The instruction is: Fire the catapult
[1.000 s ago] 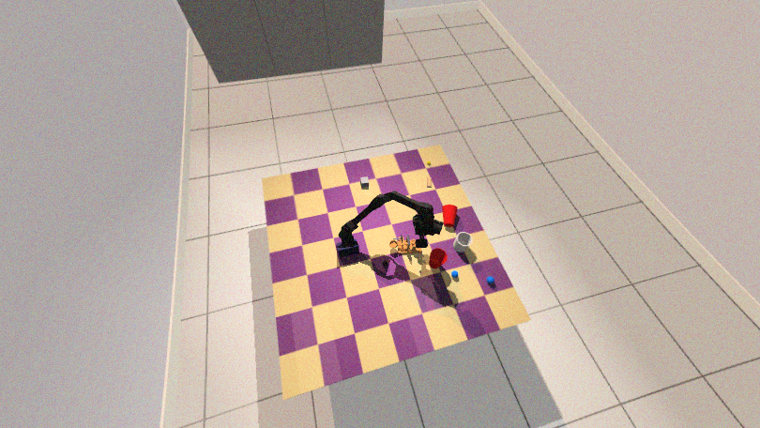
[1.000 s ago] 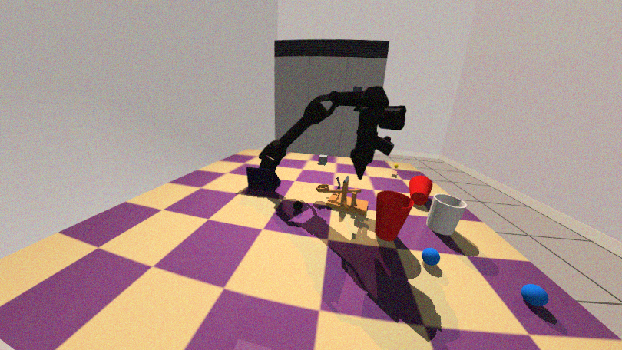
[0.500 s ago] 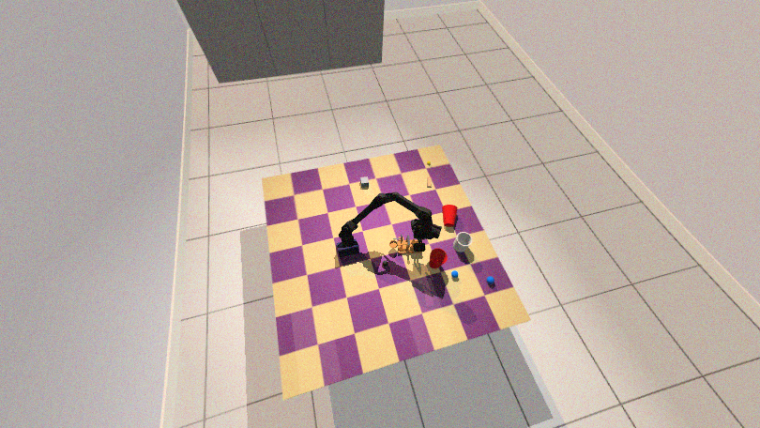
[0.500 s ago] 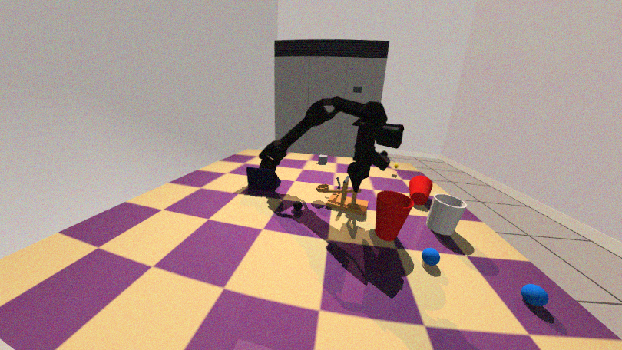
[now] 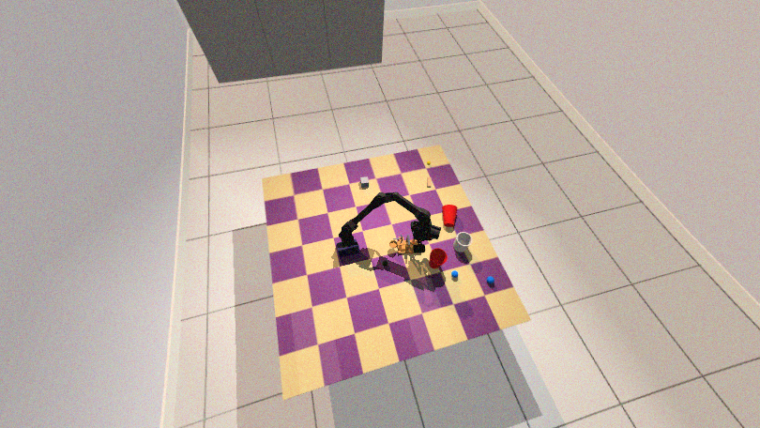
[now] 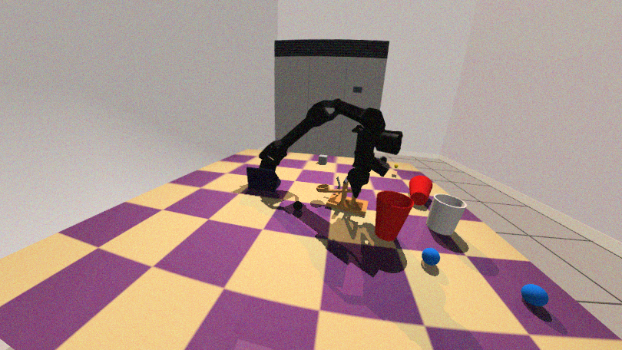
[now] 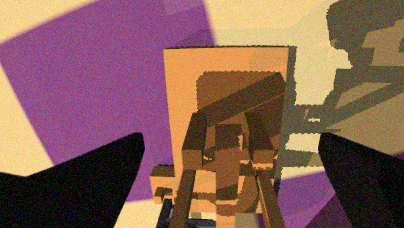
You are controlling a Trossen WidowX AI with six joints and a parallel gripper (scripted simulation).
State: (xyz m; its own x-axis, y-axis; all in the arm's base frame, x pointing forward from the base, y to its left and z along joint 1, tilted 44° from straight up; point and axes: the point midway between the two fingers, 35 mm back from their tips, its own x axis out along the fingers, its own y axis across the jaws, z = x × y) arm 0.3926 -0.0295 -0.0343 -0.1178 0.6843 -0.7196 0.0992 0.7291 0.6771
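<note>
Now: the black ball 190 mm behind my gripper tip, 80 mm to the right of it and 50 mm below it. Also, from my gripper tip: wooden catapult: 70 mm behind, 30 mm to the left, 10 mm below; then white mug: 280 mm ahead, 40 mm below, 30 mm to the right; then stick: 460 mm to the left, 200 mm ahead, 60 mm below.
</note>
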